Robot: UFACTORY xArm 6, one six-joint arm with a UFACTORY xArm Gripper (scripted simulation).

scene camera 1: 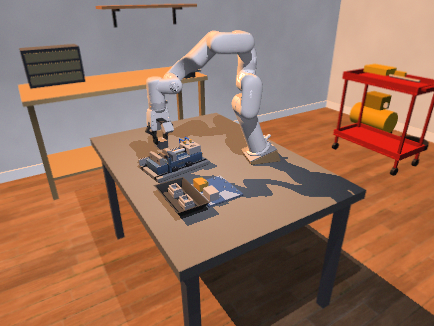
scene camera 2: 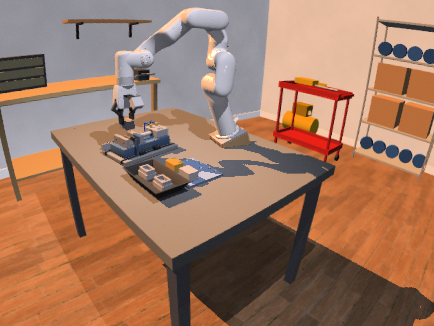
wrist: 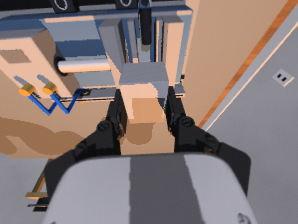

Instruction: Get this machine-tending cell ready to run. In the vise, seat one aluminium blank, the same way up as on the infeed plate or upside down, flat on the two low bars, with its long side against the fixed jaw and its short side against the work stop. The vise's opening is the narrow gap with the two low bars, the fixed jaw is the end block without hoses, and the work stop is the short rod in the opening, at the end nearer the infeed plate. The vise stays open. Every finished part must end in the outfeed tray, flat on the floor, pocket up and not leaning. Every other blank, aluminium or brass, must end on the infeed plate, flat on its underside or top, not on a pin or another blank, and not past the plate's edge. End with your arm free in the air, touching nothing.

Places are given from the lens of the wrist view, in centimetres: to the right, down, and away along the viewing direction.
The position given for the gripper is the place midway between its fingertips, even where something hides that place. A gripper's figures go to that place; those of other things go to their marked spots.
gripper (wrist: 145, 97): 0, -2, 13
aluminium blank (wrist: 144, 86): 0, -2, 10
